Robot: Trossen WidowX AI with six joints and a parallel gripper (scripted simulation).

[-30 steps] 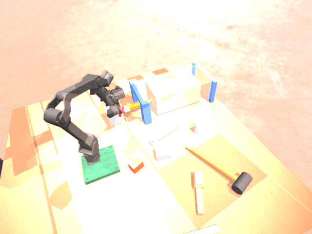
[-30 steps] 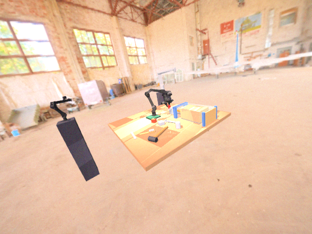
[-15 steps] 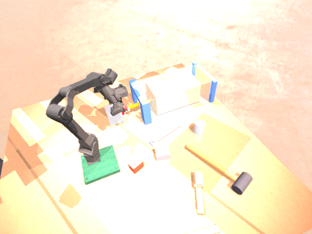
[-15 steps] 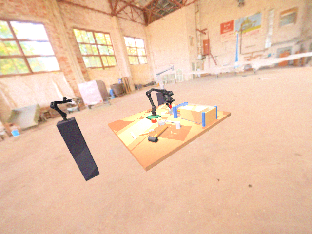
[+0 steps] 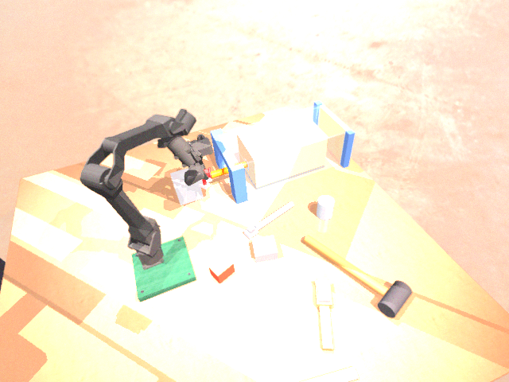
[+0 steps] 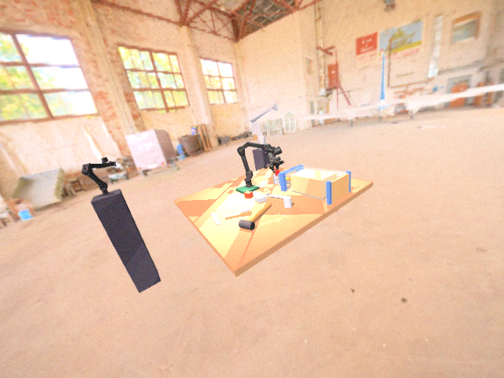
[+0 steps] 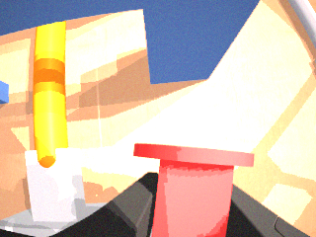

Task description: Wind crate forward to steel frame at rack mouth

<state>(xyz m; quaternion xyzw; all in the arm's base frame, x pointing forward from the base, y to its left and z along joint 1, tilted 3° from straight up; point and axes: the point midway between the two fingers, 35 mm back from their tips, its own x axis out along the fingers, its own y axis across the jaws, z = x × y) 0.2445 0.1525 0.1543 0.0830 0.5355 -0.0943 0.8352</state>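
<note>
Now: gripper tip 40 mm to the right of the white crank handle, 30 mm past it and 30 mm above it. From my gripper tip the other things lie so: blue steel frame 90 mm ahead, 80 mm to the left, 30 mm below; hand winch 100 mm below, 80 mm to the left, 80 mm behind; red grip 10 mm behind.
</note>
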